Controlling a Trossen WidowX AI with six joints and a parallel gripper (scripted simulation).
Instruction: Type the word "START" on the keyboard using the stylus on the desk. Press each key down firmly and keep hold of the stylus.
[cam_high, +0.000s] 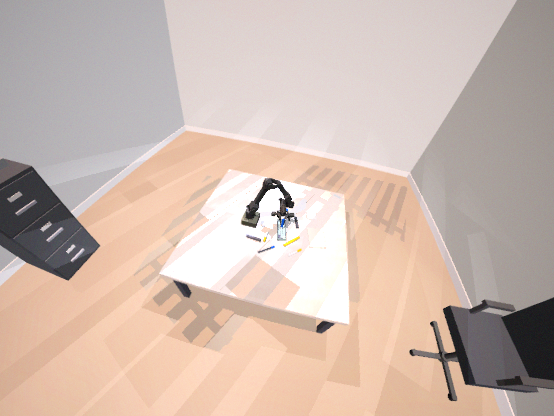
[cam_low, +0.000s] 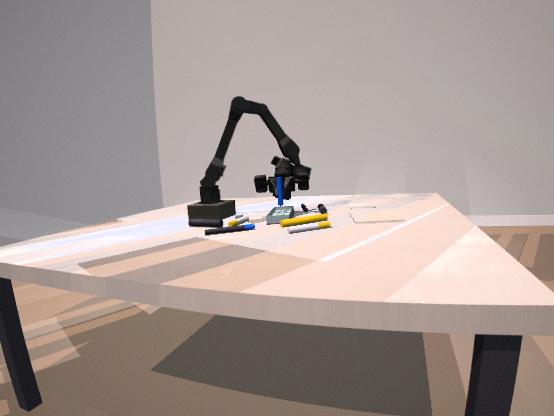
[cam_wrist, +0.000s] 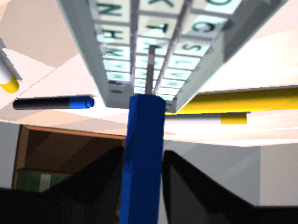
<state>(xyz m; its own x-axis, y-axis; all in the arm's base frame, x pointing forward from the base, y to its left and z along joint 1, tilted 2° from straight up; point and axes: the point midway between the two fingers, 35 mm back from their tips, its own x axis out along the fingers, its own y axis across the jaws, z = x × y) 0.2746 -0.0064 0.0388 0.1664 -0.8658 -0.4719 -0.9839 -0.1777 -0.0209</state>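
My gripper tip is 10 mm above the blue stylus. Round my gripper tip: white paper sheet: 300 mm ahead, 10 mm to the right, 70 mm below.
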